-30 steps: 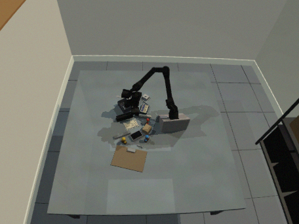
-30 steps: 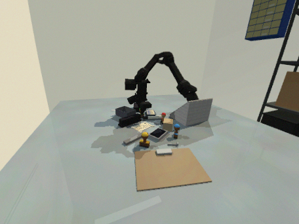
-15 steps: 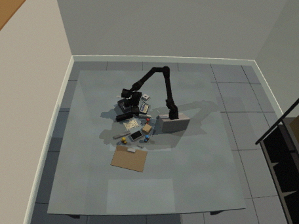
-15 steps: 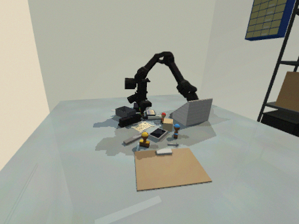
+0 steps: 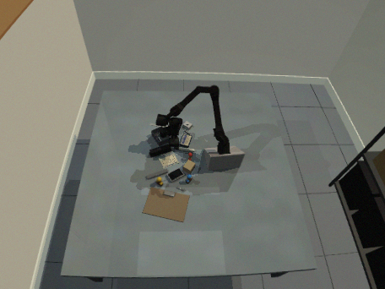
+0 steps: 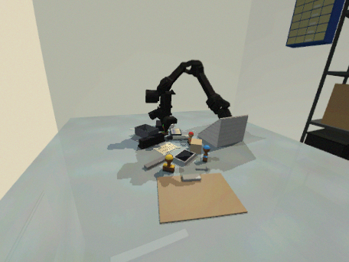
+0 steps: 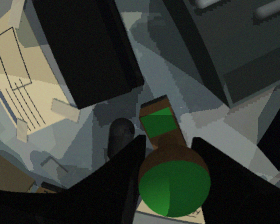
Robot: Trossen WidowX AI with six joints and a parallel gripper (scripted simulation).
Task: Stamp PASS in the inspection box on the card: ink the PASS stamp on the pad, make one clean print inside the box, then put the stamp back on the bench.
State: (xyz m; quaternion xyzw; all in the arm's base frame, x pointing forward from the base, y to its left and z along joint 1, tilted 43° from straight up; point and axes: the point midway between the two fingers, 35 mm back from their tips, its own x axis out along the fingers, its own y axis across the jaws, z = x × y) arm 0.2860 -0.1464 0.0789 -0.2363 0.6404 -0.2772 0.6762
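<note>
Right now my gripper tip is 10 mm short of the ink pad, 230 mm to the right of it and 30 mm above it. Round my gripper tip: long black block: 90 mm ahead, 50 mm to the left, 20 mm below; green stamp: right at my gripper tip; dark tray: 80 mm ahead, 60 mm to the right, 20 mm below.
</note>
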